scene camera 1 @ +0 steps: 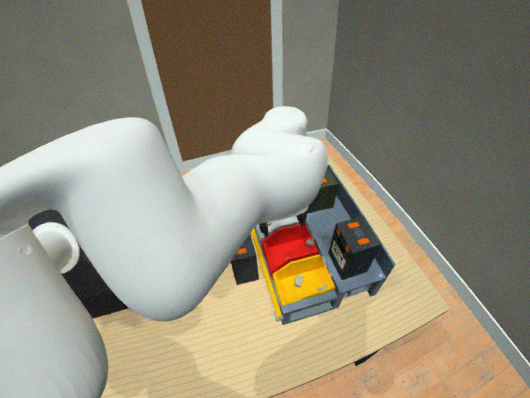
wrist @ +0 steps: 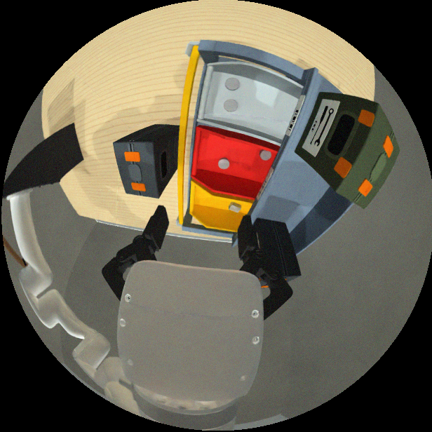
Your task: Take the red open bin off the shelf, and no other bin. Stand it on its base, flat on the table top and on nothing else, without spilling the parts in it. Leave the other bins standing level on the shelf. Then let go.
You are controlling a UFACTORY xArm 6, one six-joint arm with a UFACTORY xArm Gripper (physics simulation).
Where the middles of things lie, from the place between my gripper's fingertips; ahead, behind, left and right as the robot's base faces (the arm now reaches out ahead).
Labels:
The yellow rail (wrist: 191, 69) lies 60 mm behind my hand, 20 mm to the left of it and 120 mm below it. Round my hand: yellow bin (scene camera 1: 313, 269) 30 mm ahead, 100 mm to the right, 140 mm below; then red open bin (scene camera 1: 290, 242) 40 mm ahead, 10 mm to the left, 140 mm below; then grey bin (wrist: 266, 100) 50 mm ahead, 130 mm to the left, 140 mm below.

